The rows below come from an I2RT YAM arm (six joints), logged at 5 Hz.
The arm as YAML. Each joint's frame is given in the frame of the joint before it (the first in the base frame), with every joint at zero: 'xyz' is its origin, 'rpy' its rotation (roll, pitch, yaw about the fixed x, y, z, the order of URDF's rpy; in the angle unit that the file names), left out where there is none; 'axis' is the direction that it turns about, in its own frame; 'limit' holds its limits. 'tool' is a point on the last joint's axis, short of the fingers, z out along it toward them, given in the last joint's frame.
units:
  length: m
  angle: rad
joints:
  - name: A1
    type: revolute
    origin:
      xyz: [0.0, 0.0, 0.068]
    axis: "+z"
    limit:
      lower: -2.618
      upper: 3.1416
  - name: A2
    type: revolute
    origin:
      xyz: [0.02, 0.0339, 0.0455]
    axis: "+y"
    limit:
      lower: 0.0
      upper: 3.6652
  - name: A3
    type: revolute
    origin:
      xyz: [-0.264, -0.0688, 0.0]
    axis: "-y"
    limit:
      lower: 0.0
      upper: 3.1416
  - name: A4
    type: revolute
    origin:
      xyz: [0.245, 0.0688, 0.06]
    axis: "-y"
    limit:
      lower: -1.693
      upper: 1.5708
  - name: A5
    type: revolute
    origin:
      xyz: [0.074, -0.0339, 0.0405]
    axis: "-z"
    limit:
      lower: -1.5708
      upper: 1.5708
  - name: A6
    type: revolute
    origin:
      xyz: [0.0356, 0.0, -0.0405]
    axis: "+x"
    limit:
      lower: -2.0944
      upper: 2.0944
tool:
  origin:
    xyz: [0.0, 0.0, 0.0]
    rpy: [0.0, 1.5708, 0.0]
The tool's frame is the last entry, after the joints.
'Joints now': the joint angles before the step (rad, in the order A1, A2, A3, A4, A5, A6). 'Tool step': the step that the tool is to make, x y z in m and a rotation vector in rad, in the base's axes. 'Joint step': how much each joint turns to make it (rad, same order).
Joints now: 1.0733, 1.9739, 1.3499, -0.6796, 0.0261, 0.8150
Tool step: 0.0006, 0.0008, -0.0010, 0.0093, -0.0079, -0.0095
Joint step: 0.0001, 0.0011, -0.0042, 0.0170, 0.0050, 0.0086
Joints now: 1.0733, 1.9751, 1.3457, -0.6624, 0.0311, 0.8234
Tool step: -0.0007, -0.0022, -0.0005, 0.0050, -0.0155, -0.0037
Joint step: 0.0000, -0.0110, -0.0196, 0.0204, 0.0118, 0.0004
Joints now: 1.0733, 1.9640, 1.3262, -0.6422, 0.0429, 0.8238
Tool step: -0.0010, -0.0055, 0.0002, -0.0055, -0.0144, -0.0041
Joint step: -0.0032, -0.0194, -0.0273, 0.0101, 0.0149, -0.0035
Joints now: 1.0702, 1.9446, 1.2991, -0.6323, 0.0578, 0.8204
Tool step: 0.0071, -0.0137, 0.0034, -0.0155, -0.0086, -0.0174
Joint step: -0.0335, -0.0315, -0.0284, -0.0111, 0.0099, -0.0198
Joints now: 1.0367, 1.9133, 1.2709, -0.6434, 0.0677, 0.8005
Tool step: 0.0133, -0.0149, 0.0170, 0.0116, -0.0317, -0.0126
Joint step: -0.0512, -0.0525, -0.0026, -0.0202, 0.0084, -0.0431
